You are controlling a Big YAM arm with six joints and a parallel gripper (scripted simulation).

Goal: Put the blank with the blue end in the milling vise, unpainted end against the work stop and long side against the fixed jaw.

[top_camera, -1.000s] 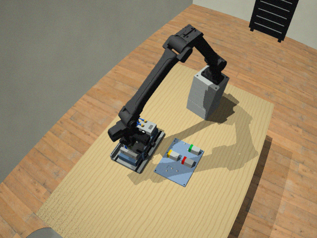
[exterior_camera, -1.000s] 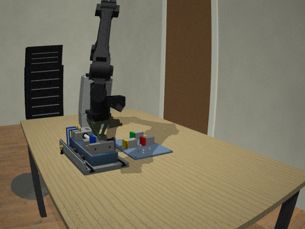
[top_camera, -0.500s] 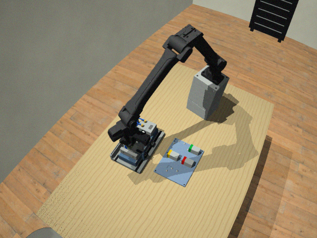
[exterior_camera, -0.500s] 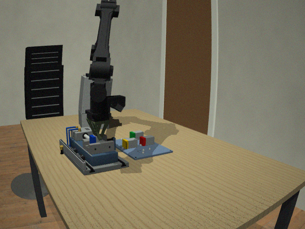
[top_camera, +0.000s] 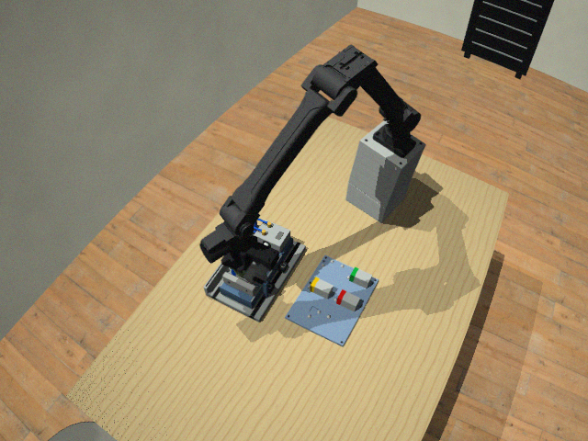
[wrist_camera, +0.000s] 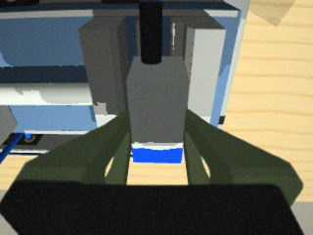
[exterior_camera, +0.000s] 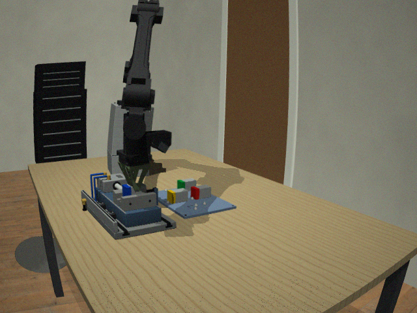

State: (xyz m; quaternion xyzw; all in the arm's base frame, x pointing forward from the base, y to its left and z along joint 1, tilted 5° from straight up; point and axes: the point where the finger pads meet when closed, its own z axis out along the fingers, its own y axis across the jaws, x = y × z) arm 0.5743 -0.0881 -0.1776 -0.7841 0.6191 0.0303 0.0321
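Now: hand 4 cm above the fixed jaw, 3 cm short of it and 1 cm to the right of it. From my hand the other things lie so: light blue plate (22 cm to the left, 15 cm behind, 11 cm below); then yellow-ended blank (17 cm to the left, 15 cm behind, 9 cm below); then black work stop rod (4 cm to the left, 3 cm below, 1 cm behind).
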